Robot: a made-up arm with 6 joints.
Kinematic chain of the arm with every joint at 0, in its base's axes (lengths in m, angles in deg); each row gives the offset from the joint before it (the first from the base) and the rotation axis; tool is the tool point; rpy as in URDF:
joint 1: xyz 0 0 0.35 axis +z
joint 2: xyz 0 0 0 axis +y
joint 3: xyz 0.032 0 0.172 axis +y
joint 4: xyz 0.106 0 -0.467 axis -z
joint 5: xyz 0 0 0 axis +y
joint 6: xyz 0.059 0 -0.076 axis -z
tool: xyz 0 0 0 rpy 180 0 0
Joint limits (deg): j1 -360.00..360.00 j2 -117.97..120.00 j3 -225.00..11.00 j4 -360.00..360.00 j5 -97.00..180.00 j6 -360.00..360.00
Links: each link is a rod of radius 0.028 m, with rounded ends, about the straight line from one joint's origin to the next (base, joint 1, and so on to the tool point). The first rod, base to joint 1, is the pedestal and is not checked.
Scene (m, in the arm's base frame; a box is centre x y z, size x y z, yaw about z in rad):
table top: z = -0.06
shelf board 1: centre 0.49 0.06 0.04 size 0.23 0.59 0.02 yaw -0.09
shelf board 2: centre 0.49 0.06 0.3 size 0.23 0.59 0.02 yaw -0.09
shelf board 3: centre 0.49 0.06 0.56 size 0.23 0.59 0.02 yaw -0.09
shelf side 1: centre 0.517 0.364 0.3 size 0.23 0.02 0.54 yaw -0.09
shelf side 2: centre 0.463 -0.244 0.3 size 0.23 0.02 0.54 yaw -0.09
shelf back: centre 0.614 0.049 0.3 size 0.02 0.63 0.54 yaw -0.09
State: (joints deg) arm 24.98 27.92 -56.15 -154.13 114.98 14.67
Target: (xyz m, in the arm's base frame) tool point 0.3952 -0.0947 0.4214
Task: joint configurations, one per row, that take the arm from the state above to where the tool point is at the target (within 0.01 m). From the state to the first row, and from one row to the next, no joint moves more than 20 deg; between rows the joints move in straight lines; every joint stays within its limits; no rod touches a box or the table.
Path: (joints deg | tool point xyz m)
1: 32.17 17.78 -40.02 -152.98 129.74 14.67 | 0.3923 0.1951 0.1473
2: 39.36 7.65 -23.89 -151.84 144.50 14.67 | 0.3038 0.1930 0.1467
3: 56.90 26.37 -18.07 -142.05 147.91 14.67 | 0.1655 0.1521 0.0349
4: 74.43 45.10 -12.26 -132.27 151.32 14.67 | 0.0766 0.0315 -0.0011
5: 91.97 63.82 -6.44 -122.48 154.73 14.67 | 0.0760 -0.1037 0.0408
6: 109.51 82.55 -0.63 -112.69 158.15 14.67 | 0.1457 -0.1819 0.1451
7: 127.05 101.27 5.19 -102.91 161.56 14.67 | 0.2245 -0.1679 0.2834
8: 144.58 120.00 11.00 -93.12 164.97 14.67 | 0.2464 -0.0813 0.4214
9: 148.23 120.00 9.57 -103.87 145.54 14.67 | 0.2900 -0.0749 0.4165
10: 151.87 120.00 8.14 -114.61 126.12 14.67 | 0.3294 -0.0770 0.4116
11: 155.52 120.00 6.72 -125.35 106.69 14.67 | 0.3612 -0.0841 0.4097
12: 159.16 120.00 5.29 -136.10 87.27 14.67 | 0.3834 -0.0917 0.4127
13: 162.81 120.00 3.86 -146.84 67.84 14.67 | 0.3952 -0.0947 0.4214

